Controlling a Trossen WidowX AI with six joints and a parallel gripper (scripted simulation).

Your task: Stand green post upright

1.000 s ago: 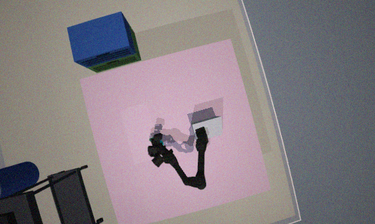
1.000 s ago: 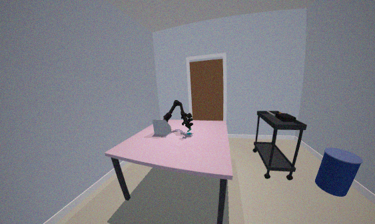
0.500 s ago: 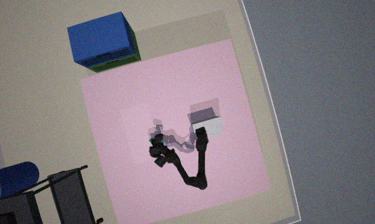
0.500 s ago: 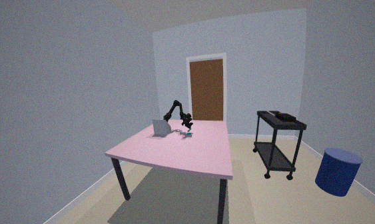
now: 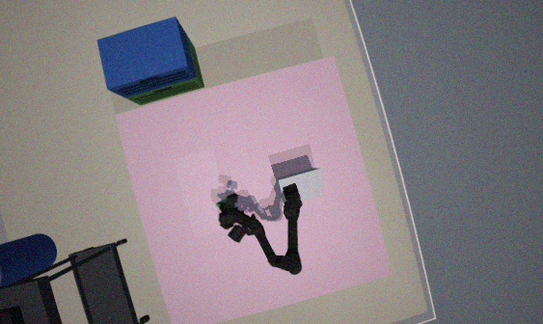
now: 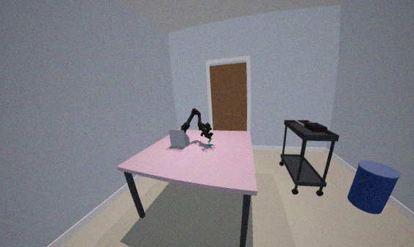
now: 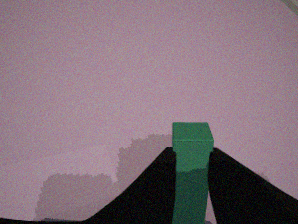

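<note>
Now: the cyan circle 30 mm behind my gripper tip, 50 mm to the left of it and 100 mm below it. Round my gripper tip: green post (10 mm behind, 20 mm below).
</note>
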